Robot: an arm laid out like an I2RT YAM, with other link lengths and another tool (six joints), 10 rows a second.
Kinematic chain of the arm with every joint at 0, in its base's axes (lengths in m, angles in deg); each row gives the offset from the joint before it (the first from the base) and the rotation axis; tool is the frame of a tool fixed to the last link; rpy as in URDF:
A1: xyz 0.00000 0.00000 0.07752 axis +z
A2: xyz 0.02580 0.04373 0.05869 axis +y
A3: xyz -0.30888 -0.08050 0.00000 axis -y
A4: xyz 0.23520 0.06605 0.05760 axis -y
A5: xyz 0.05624 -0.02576 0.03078 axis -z
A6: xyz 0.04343 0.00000 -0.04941 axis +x
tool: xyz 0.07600 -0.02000 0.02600 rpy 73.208 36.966 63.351
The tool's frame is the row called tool.
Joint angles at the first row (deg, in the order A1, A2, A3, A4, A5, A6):
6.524 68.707 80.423 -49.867 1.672 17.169
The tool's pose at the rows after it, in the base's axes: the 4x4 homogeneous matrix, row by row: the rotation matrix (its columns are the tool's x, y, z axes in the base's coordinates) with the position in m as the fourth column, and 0 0 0 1 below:
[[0.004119 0.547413 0.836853 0.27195], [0.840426 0.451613 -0.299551 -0.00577], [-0.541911 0.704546 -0.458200 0.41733], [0 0 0 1]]
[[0.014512 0.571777 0.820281 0.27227], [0.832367 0.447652 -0.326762 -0.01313], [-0.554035 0.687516 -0.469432 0.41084], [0 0 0 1]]
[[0.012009 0.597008 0.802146 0.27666], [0.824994 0.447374 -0.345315 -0.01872], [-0.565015 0.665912 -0.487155 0.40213], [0 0 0 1]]
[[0.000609 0.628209 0.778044 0.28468], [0.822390 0.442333 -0.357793 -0.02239], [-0.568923 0.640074 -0.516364 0.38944], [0 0 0 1]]
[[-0.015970 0.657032 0.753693 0.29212], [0.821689 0.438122 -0.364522 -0.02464], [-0.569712 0.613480 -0.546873 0.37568], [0 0 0 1]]
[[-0.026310 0.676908 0.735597 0.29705], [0.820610 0.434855 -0.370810 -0.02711], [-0.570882 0.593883 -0.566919 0.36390], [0 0 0 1]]
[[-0.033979 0.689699 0.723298 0.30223], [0.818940 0.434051 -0.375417 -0.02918], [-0.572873 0.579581 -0.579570 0.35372], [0 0 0 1]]
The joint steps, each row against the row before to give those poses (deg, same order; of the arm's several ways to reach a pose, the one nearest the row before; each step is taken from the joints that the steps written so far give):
-1.835 0.000 -0.744 0.394 0.766 -1.005
-1.379 0.131 -1.028 0.044 0.501 -0.548
-1.179 0.918 -0.916 0.283 0.197 -0.699
-0.766 1.728 -1.005 0.503 0.109 -0.154
-0.480 1.726 -1.139 0.548 0.001 -0.042
-0.501 1.137 -1.354 0.895 0.001 -0.152
-0.417 1.070 -1.246 1.245 -0.002 -0.264

